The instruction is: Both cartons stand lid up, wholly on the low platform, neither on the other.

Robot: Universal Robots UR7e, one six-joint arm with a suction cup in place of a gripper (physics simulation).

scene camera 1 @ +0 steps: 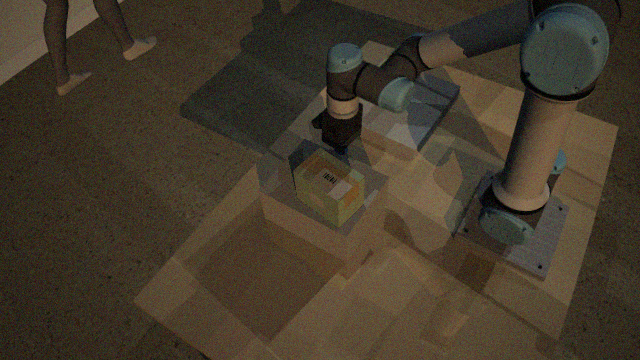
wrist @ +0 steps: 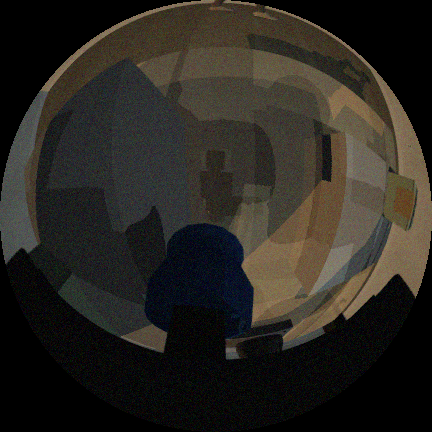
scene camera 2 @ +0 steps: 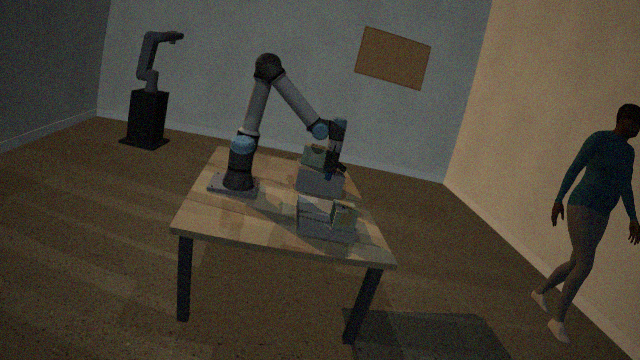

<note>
My suction cup holds nothing. I also see a low grey platform.
</note>
